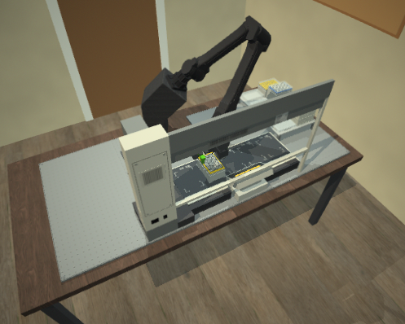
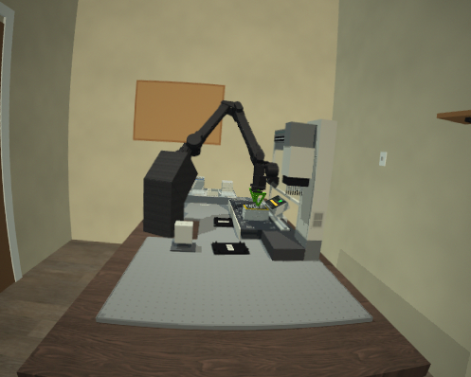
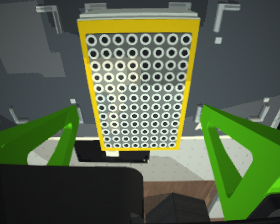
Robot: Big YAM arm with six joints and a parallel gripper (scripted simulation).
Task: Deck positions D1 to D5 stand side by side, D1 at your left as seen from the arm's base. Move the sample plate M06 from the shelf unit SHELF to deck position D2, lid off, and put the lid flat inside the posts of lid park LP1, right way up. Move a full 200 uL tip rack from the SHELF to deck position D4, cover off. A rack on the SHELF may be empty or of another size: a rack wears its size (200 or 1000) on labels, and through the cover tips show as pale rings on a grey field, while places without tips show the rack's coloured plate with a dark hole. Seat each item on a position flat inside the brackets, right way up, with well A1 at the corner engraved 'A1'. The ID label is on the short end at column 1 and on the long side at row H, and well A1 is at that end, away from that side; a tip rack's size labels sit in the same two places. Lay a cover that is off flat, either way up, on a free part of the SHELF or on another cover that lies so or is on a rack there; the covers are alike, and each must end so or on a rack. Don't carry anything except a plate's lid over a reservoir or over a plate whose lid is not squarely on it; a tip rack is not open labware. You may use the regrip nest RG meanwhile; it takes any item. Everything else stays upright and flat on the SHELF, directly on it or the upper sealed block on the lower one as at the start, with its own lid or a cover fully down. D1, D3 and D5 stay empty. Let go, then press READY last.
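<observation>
Right now my hand is 10 mm past the yellow-framed tip rack, 10 mm to the left of it and 40 mm above it. The rest, counted from my hand: RG label (160 mm behind, 60 mm to the left, 130 mm below); then perforated board (160 mm behind, 20 mm to the left, 140 mm below); then black regrip nest RG (160 mm behind, 60 mm to the left, 130 mm below).
</observation>
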